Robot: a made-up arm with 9 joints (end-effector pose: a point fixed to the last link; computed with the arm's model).
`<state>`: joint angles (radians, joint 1 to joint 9).
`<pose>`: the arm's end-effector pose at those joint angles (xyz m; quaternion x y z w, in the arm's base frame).
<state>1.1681 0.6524 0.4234 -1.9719 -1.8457 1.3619 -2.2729 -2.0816 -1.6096</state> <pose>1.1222 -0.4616 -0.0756 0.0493 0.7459 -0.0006 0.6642</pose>
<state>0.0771 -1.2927 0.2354 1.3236 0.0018 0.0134 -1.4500 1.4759 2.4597</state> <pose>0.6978 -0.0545 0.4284 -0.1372 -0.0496 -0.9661 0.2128</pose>
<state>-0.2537 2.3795 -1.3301 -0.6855 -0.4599 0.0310 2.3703 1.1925 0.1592</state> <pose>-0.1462 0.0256 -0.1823 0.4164 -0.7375 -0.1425 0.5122</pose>
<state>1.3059 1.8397 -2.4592 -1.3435 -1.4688 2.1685 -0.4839 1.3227 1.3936</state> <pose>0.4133 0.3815 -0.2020 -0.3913 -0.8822 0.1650 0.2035</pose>
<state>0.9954 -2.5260 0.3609 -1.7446 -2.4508 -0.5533 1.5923 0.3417 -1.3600</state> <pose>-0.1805 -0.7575 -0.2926 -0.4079 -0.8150 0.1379 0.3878</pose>
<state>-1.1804 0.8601 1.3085 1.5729 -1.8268 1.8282 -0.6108 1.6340 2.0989</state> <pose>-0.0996 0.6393 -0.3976 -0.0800 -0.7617 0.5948 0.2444</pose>
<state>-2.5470 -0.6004 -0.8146 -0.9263 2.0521 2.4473 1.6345 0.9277 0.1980</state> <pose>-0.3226 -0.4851 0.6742 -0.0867 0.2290 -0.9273 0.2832</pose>
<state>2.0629 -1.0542 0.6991 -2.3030 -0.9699 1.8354 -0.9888 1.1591 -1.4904</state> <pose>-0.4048 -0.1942 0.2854 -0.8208 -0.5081 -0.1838 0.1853</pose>
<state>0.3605 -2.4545 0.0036 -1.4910 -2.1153 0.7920 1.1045 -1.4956 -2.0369</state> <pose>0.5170 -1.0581 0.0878 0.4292 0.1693 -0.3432 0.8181</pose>
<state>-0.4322 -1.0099 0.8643 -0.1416 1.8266 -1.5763 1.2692 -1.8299 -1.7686</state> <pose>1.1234 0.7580 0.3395 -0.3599 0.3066 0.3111 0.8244</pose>
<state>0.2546 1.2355 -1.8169 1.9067 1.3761 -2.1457 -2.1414 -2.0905 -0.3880</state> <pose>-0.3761 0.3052 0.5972 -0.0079 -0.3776 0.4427 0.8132</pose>
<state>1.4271 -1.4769 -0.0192 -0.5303 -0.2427 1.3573 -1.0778 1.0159 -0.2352</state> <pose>-0.3580 -0.5983 0.0986 -0.5470 0.5675 0.6143 0.0378</pose>
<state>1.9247 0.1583 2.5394 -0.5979 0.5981 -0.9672 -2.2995 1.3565 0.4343</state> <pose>-0.7371 -0.4403 0.2169 -0.5979 0.7588 0.2313 0.1149</pose>
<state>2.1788 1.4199 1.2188 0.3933 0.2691 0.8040 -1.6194 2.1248 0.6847</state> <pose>-0.0998 -0.8697 0.4864 0.5364 -0.1098 -0.1904 0.8148</pose>
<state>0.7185 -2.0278 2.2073 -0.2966 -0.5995 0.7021 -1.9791 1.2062 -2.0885</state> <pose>0.3361 -0.4316 -0.4534 0.4376 0.6068 -0.5423 0.3824</pose>
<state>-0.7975 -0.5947 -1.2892 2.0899 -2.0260 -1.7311 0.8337 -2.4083 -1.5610</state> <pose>0.5349 -0.0578 -0.0060 0.2914 0.4487 0.2073 0.8190</pose>
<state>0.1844 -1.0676 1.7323 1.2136 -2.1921 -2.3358 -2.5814 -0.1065 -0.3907</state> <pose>0.8393 -0.1472 0.3824 -0.1135 -0.0974 -0.6025 0.7840</pose>
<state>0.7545 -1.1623 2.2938 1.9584 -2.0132 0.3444 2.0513 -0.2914 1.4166</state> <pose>0.7835 -0.7865 -0.3527 -0.7031 0.5016 -0.3586 0.3542</pose>
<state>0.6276 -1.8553 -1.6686 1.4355 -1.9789 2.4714 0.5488 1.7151 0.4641</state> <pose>0.4359 0.0910 -0.1700 0.8906 0.3526 0.2604 0.1211</pose>
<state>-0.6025 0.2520 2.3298 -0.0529 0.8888 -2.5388 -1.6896 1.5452 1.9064</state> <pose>0.4711 0.1575 0.1517 -0.4776 -0.4698 0.3949 0.6288</pose>
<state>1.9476 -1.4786 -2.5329 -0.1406 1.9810 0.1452 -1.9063 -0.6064 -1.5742</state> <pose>-0.3233 -0.0977 -0.5261 0.7207 -0.3938 -0.2692 0.5030</pose>
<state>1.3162 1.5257 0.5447 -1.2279 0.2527 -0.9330 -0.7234 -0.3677 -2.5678</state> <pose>0.4712 -0.2887 -0.5432 0.1814 -0.9455 -0.1914 0.1911</pose>
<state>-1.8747 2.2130 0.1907 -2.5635 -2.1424 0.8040 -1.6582 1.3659 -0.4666</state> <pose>-0.6846 0.2137 -0.5137 0.1569 0.0984 -0.9781 0.0951</pose>
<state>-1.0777 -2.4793 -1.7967 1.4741 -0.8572 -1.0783 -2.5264 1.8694 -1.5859</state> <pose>-0.1076 -0.0327 0.0996 0.4068 -0.5695 0.1488 0.6986</pose>
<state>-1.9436 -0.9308 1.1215 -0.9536 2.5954 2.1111 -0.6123 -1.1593 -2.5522</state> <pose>-0.1184 0.5887 0.3947 -0.0439 0.5347 -0.8167 0.2125</pose>
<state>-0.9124 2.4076 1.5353 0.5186 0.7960 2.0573 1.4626 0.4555 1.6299</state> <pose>0.3164 0.9901 0.3807 -0.0871 -0.3732 -0.4733 0.7932</pose>
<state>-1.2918 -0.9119 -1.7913 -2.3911 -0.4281 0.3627 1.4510 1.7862 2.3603</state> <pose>0.3440 -0.1695 0.0073 0.8663 0.3528 -0.3011 0.1858</pose>
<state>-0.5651 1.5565 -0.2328 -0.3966 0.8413 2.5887 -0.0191 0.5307 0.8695</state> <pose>0.3647 0.8616 -0.1985 -0.1504 -0.0416 0.0610 0.9859</pose>
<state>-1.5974 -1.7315 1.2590 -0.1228 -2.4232 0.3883 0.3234 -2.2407 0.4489</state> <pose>-0.1516 1.3630 -0.2148 -0.3985 0.3357 0.2663 0.8109</pose>
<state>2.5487 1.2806 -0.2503 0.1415 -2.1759 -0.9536 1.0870 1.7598 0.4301</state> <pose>-0.1543 -0.4170 -0.6810 0.0822 0.7434 -0.4404 0.4967</pose>
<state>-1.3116 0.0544 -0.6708 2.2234 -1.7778 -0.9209 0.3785 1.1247 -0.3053</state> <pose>-0.3531 -0.0985 -0.0313 0.6371 -0.6788 -0.3647 0.0167</pose>
